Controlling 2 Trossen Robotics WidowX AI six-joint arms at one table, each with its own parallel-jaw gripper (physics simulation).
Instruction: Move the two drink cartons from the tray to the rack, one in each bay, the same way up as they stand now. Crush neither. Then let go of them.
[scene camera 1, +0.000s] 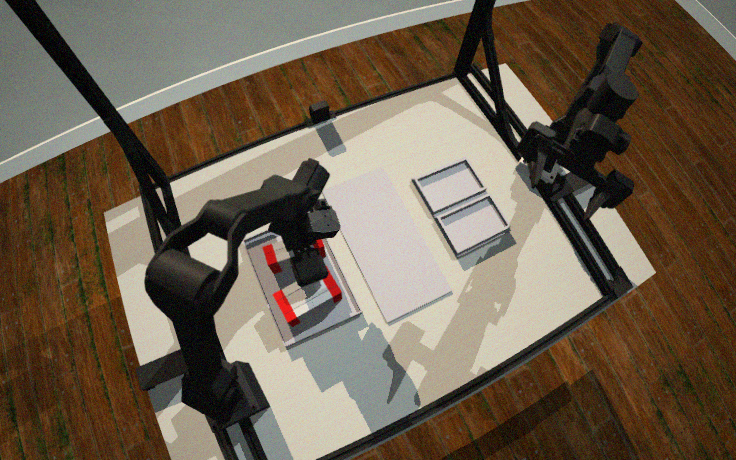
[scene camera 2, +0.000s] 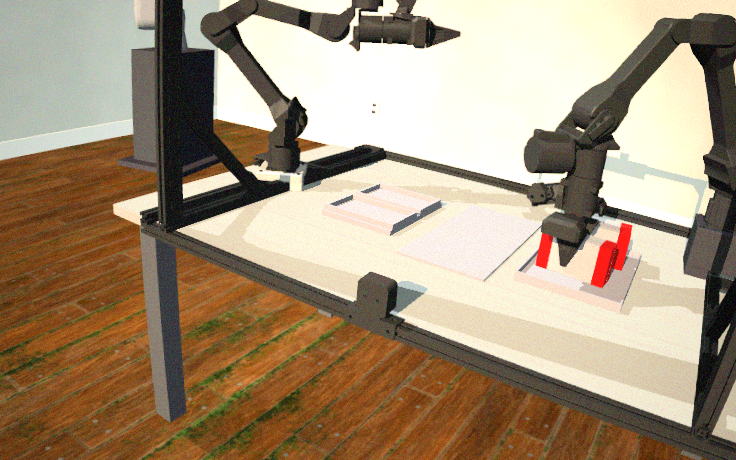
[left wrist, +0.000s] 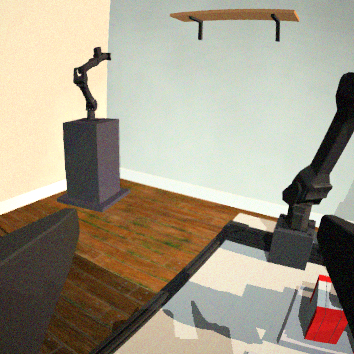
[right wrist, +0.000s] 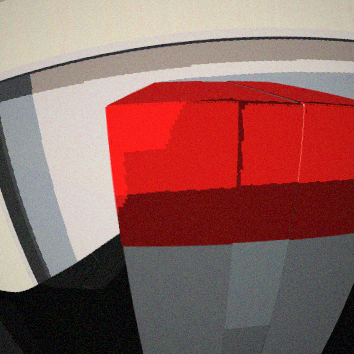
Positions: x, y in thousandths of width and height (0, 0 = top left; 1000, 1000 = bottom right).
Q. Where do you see my left gripper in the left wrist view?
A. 575, 637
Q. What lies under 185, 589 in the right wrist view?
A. A grey tray.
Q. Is my left gripper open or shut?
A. Open.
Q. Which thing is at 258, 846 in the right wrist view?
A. My right gripper.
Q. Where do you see my left gripper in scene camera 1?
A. At 762, 442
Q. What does my left gripper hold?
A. Nothing.
